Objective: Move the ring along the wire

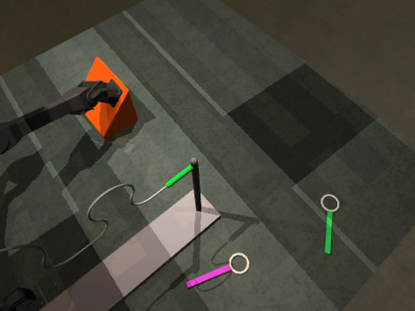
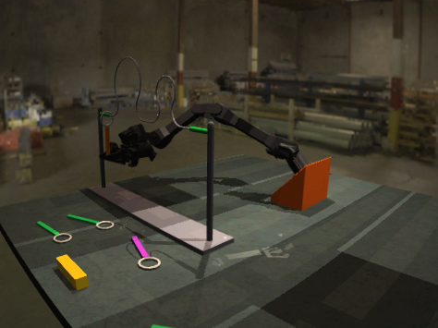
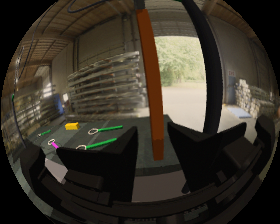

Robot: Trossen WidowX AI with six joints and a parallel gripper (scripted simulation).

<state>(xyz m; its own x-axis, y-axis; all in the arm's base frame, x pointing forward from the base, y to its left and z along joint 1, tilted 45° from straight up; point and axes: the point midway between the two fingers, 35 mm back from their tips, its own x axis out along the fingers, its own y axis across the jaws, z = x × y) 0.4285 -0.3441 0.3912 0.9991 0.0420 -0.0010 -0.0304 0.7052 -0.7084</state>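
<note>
Right now my gripper tip is 30 mm past the orange-handled ring and 90 mm below it. From my gripper tip the other things lie so: green-handled ring 210 mm ahead, 790 mm to the left, 140 mm below; yellow block 310 mm ahead, 460 mm to the left, 130 mm below; magenta-handled ring 130 mm ahead, 470 mm to the left, 140 mm below.
</note>
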